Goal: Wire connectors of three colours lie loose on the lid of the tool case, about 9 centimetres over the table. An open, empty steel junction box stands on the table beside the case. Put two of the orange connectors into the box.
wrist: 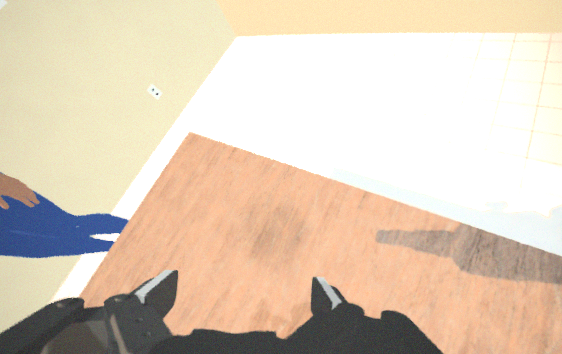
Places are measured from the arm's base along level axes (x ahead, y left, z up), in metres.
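Where they show: gripper, between the fingertips: (pixel 245 288).
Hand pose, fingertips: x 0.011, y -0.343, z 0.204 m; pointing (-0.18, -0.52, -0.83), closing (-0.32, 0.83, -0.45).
After its pixels a point has its place.
My gripper (pixel 245 288) @(y -0.343, x 0.011, z 0.204 m) is open, with its two dark fingers wide apart at the bottom of the wrist view and no object between them. It hangs over the brown wooden table (pixel 225 200) @(y -0.613, x -0.068, z -0.061 m). The wire connectors, the tool case and the steel junction box do not show in this view, so I cannot tell where the gripper is relative to them.
The table's far corner and two edges show. A shadow of the arm falls on the table at the right. A person in blue trousers (pixel 45 225), with a hand (pixel 17 189) showing, is beyond the left edge. A wall socket (pixel 155 92) is on the beige wall.
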